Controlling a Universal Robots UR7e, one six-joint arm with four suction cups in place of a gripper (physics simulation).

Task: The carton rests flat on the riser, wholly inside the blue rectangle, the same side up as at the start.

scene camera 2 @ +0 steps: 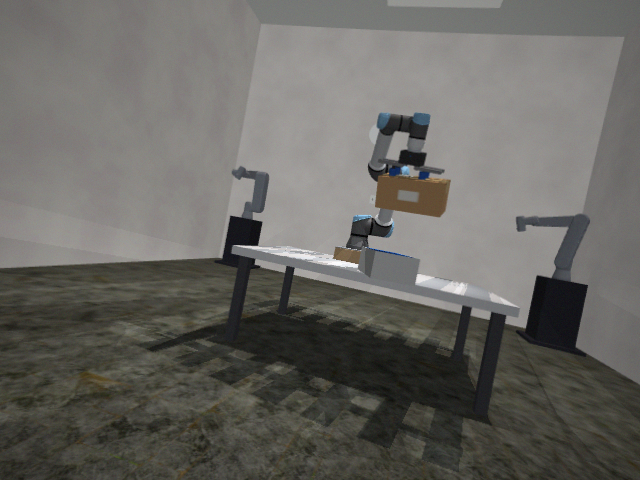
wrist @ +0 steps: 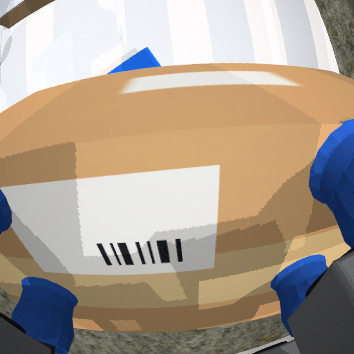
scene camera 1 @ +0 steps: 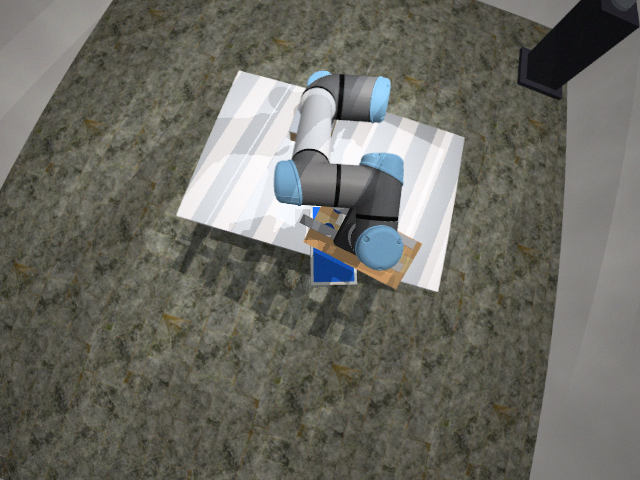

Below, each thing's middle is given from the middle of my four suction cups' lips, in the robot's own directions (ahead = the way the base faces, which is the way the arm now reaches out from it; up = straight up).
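Labels:
Distances are counted from my suction cup: brown carton (scene camera 2: 406, 193), 30 mm to the left, 90 mm below; grey riser (scene camera 2: 377, 264), 10 mm behind, 20 mm to the right, 450 mm below. Of the things named here, the brown carton is the nearest to my suction cup, going by their middles.

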